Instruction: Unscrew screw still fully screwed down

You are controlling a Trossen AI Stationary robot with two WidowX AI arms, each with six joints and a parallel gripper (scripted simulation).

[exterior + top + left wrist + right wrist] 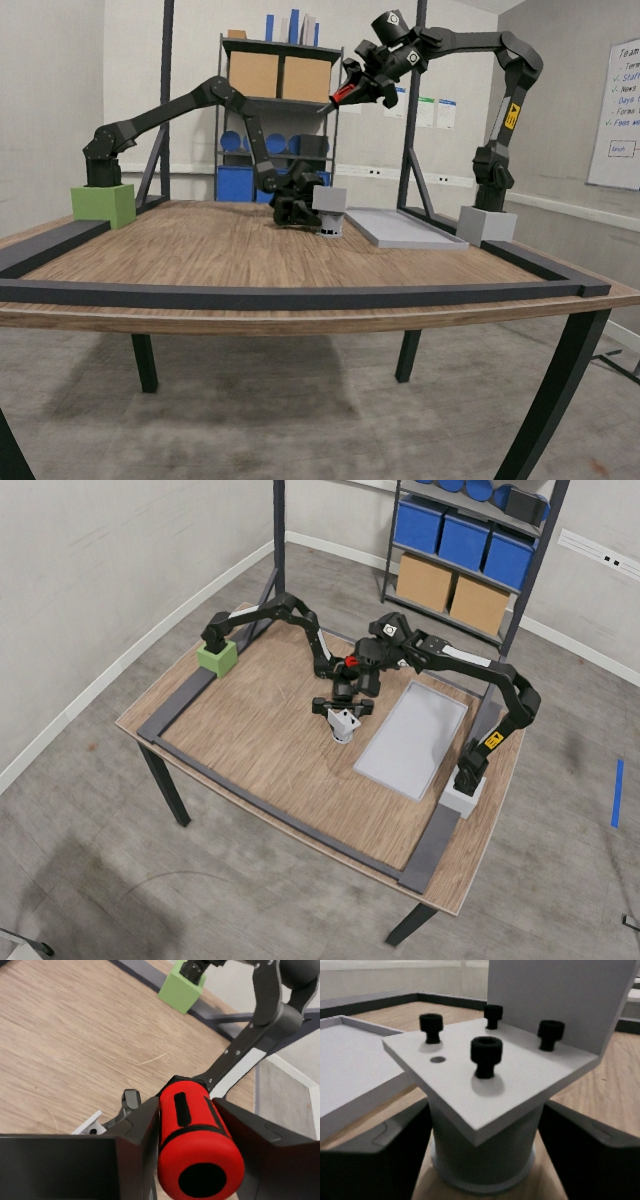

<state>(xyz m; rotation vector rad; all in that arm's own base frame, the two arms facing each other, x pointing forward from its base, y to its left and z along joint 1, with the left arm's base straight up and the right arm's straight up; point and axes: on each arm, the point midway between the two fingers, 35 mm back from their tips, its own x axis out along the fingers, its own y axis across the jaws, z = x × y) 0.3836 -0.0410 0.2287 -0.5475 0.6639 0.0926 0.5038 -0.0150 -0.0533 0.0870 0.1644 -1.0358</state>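
Now: right hand 2 cm to the right of the grey joint module and 2 cm short of it. From my right hand the other things lie so: grey bracket 4 cm above, 2 cm to the left, 2 cm ahead; red screwdriver 26 cm above, 1 cm to the left, 1 cm ahead; shallow grey tray 21 cm to the left, 10 cm behind, 3 cm below.
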